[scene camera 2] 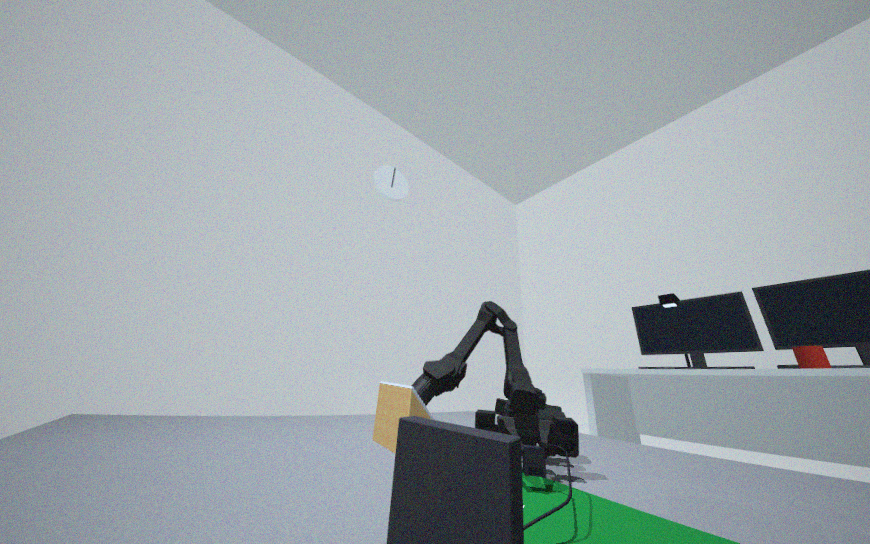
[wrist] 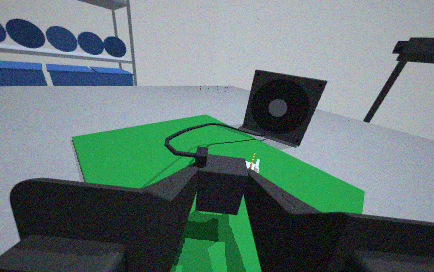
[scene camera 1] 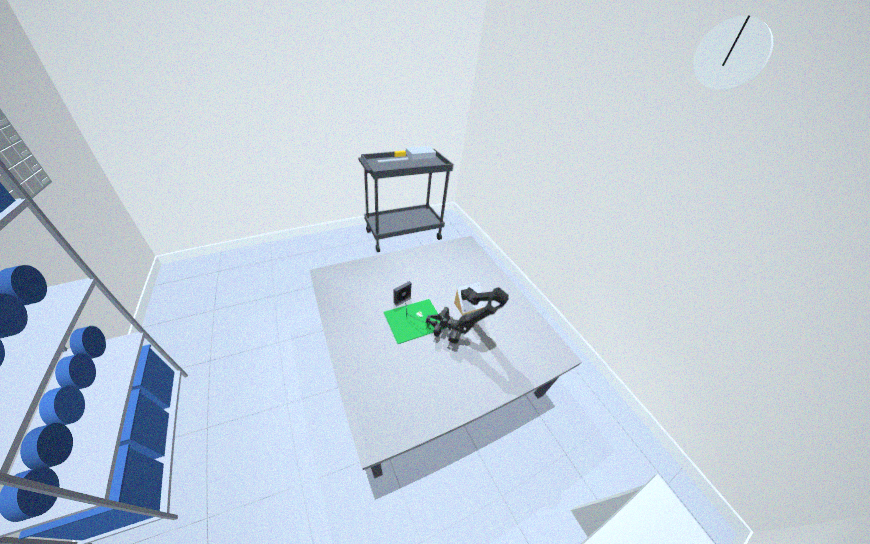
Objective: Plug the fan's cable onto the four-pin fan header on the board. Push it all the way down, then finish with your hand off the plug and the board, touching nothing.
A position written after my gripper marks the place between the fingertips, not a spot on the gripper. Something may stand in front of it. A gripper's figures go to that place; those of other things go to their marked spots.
Labels:
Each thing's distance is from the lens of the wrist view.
my gripper (wrist: 221,171): 0.11 m
dark plug (wrist: 222,180): 0.10 m
black fan (wrist: 284,103): 0.31 m
green board (wrist: 136,157): 0.21 m
The marked spots on the black fan and the green board are 0.26 m apart.

